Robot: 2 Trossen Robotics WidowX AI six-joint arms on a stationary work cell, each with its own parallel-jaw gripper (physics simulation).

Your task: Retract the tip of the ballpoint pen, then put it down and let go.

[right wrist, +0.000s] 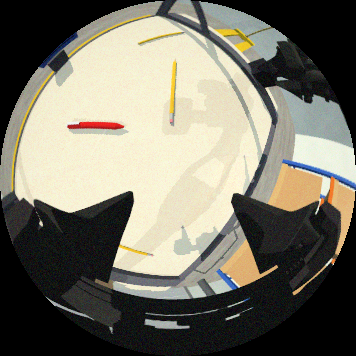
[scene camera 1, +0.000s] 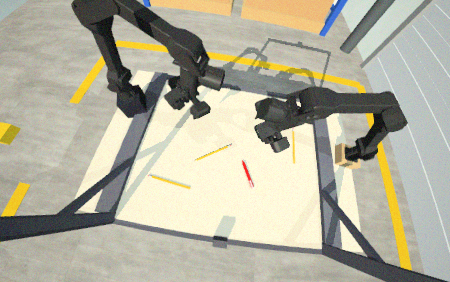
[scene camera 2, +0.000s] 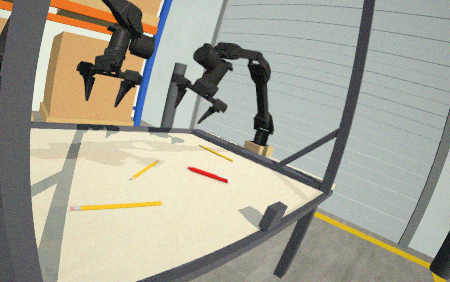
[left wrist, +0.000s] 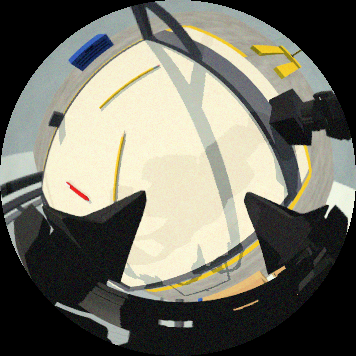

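Seen in the pictures: left gripper, fingertip midpoint: point(right wrist: 267, 76) point(scene camera 1: 188, 111) point(scene camera 2: 100, 104) point(left wrist: 198, 196); right gripper, fingertip midpoint: point(right wrist: 184, 197) point(scene camera 2: 186, 115); left arm's base at its link origin: point(scene camera 1: 127, 94) point(left wrist: 303, 115); right arm's base at its link origin: point(scene camera 1: 351, 154) point(scene camera 2: 259, 143).
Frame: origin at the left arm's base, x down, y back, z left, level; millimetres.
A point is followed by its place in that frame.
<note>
The red ballpoint pen point(scene camera 1: 248, 174) @(x 94, y -437, z -468 mm) point(scene camera 2: 208, 174) @(x 98, y -430, z -468 mm) point(left wrist: 78, 191) @(x 98, y -429, z -448 mm) point(right wrist: 100, 125) @(x 94, y -437, z -445 mm) lies flat on the pale table top point(scene camera 1: 270, 220) @(x 106, y -466, z -670 mm). In the right wrist view its tapered end points right, and a white part shows at its left end; whether the tip is out is too small to tell. My left gripper point(scene camera 1: 189, 107) @(x -42, y -249, z -184 mm) point(scene camera 2: 102, 103) @(x -42, y -249, z -184 mm) point(left wrist: 198, 196) @(x -42, y -249, z -184 mm) is open and empty, high above the back left of the table in scene camera 1. My right gripper point(scene camera 1: 272, 140) point(scene camera 2: 188, 115) @(x -35, y -504, z -329 mm) point(right wrist: 184, 197) @(x -35, y -504, z -329 mm) is open and empty, above the table and behind the pen, apart from it.
A yellow pencil point(scene camera 1: 213, 152) @(x 100, y -316, z -330 mm) point(scene camera 2: 145, 170) @(x 102, y -302, z -336 mm) point(left wrist: 119, 167) @(x 101, y -303, z -328 mm) point(right wrist: 173, 87) @(x 99, y -325, z -327 mm) lies left of the pen in scene camera 1, another pencil point(scene camera 1: 170, 181) @(x 100, y -110, z -409 mm) point(scene camera 2: 116, 205) @(x 100, y -98, z -407 mm) farther left, and a third pencil point(scene camera 1: 294, 147) @(x 101, y -700, z -405 mm) point(scene camera 2: 216, 153) @(x 103, y -701, z -401 mm) to the right. A dark block point(scene camera 1: 220, 242) @(x 49, y -251, z -672 mm) point(scene camera 2: 273, 216) @(x 63, y -222, z -674 mm) stands at the front edge.
</note>
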